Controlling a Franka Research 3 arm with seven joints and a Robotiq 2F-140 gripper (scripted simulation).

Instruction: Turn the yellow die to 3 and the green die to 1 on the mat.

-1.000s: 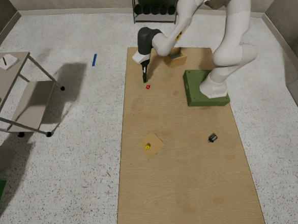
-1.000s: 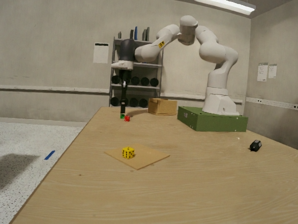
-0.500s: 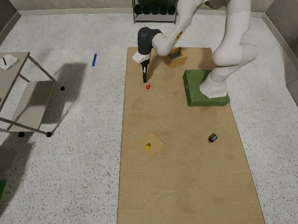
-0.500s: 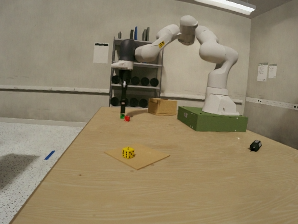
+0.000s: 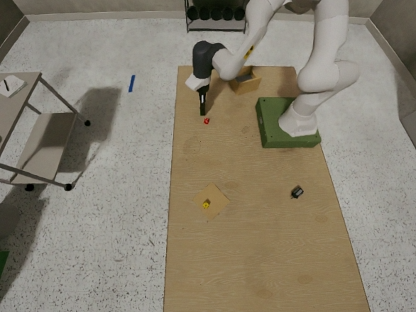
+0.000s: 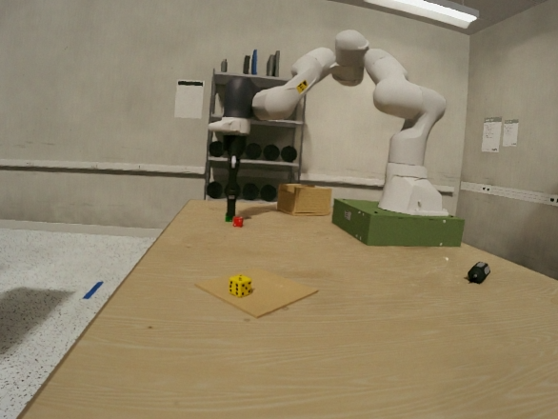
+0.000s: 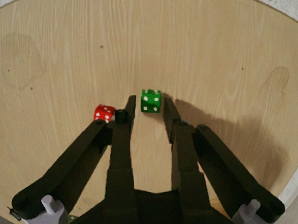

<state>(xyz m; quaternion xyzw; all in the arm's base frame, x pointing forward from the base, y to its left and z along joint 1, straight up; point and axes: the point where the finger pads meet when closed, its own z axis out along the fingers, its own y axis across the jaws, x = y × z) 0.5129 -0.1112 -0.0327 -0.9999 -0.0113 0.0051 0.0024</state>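
Right now my hand is 4 cm above the green die. Round my hand: wooden box 28 cm behind, 26 cm to the right; tan mat 6 cm behind, 55 cm to the left, 5 cm below; red die 2 cm behind, 6 cm to the left, 4 cm below.
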